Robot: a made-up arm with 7 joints.
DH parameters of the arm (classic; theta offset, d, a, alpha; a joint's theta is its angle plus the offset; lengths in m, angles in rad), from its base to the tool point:
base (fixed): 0 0.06 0 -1.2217
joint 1: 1.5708 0 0 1.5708
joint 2: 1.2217 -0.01 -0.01 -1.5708
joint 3: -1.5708 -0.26 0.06 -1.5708
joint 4: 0 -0.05 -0.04 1.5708
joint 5: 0 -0.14 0.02 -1.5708
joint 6: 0 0.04 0 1.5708
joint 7: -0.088 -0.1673 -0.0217 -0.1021
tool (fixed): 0.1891 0.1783 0 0
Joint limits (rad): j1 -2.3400..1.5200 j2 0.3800..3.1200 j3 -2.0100..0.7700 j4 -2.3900..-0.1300 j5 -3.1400..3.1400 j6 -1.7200..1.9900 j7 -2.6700..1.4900
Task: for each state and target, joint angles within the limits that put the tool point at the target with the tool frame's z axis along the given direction. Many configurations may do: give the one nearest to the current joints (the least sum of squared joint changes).
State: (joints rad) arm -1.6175 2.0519 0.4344 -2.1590 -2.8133 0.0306 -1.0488
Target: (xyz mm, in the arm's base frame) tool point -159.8 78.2 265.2 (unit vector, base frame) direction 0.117 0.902 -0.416
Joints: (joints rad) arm -1.7878 2.6543 0.6299 -2.3344 -2.5755 -0.2745 -0.9783
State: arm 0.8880 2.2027 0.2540 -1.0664 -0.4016 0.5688 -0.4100
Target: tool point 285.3 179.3 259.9 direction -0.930 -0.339 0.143
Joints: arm 0.7358 2.6905 0.2537 -0.9596 0.0622 -0.1103 -0.2090
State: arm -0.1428 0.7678 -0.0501 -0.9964 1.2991 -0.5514 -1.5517
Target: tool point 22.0 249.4 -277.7 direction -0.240 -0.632 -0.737
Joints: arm 0.2022 0.6649 0.1767 -0.9908 1.2110 -1.5398 -1.3918
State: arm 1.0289 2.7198 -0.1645 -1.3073 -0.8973 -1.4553 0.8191
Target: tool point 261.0 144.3 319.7 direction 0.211 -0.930 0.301
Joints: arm 0.3643 3.1149 -0.3212 -1.1051 -1.0583 -1.3571 0.8298
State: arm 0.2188 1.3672 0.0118 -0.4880 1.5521 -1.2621 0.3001
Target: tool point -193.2 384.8 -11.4 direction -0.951 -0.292 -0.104
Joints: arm 0.7004 1.2974 -0.3525 -0.1395 1.1932 -1.5949 0.2569
